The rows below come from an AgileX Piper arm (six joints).
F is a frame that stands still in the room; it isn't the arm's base.
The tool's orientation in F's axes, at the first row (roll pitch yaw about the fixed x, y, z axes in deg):
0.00 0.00 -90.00
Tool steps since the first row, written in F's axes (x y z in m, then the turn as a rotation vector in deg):
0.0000 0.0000 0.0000 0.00 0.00 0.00
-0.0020 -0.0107 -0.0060 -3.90 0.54 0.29
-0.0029 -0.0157 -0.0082 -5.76 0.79 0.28
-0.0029 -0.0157 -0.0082 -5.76 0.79 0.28
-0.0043 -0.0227 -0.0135 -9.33 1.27 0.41
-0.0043 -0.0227 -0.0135 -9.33 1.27 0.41
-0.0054 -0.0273 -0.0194 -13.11 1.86 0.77
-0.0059 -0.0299 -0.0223 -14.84 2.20 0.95
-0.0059 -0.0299 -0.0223 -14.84 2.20 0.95
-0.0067 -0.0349 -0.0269 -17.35 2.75 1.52
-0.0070 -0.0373 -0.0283 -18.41 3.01 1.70
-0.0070 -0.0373 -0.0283 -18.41 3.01 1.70
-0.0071 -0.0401 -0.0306 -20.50 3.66 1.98
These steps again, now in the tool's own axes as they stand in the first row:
0.0000 0.0000 0.0000 0.00 0.00 0.00
0.0107 -0.0020 -0.0060 -0.54 -3.90 0.29
0.0157 -0.0029 -0.0082 -0.79 -5.76 0.28
0.0157 -0.0029 -0.0082 -0.79 -5.76 0.28
0.0227 -0.0043 -0.0135 -1.27 -9.33 0.41
0.0227 -0.0043 -0.0135 -1.27 -9.33 0.41
0.0273 -0.0054 -0.0194 -1.86 -13.11 0.77
0.0299 -0.0059 -0.0223 -2.20 -14.84 0.95
0.0299 -0.0059 -0.0223 -2.20 -14.84 0.95
0.0349 -0.0067 -0.0269 -2.75 -17.35 1.52
0.0373 -0.0070 -0.0283 -3.01 -18.41 1.70
0.0373 -0.0070 -0.0283 -3.01 -18.41 1.70
0.0401 -0.0071 -0.0306 -3.66 -20.50 1.98

